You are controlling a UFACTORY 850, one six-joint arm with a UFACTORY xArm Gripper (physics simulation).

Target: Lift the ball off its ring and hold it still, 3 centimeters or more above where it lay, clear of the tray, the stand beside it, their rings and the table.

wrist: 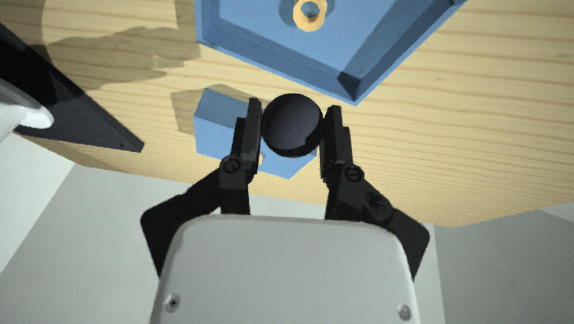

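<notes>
A dark ball point(292, 125) is held between the two black fingers of my gripper point(293, 116), which is shut on it. The ball shows in front of the blue stand and the table, apart from the tray in the view. The blue tray point(250, 60) is at the top, and its yellow ring point(310, 20) shows bare on the tray floor. The blue stand point(220, 131) is behind the left finger and the ball, which hide part of it. A small part of the stand's yellow ring point(260, 159) shows beside the left finger. The exact height of the ball cannot be told.
The wooden table point(450, 125) lies below, with its near edge running across the lower part of the view. A dark wedge-shaped part point(85, 117) with a white piece point(25, 115) is at the left. Grey floor shows past the table edge.
</notes>
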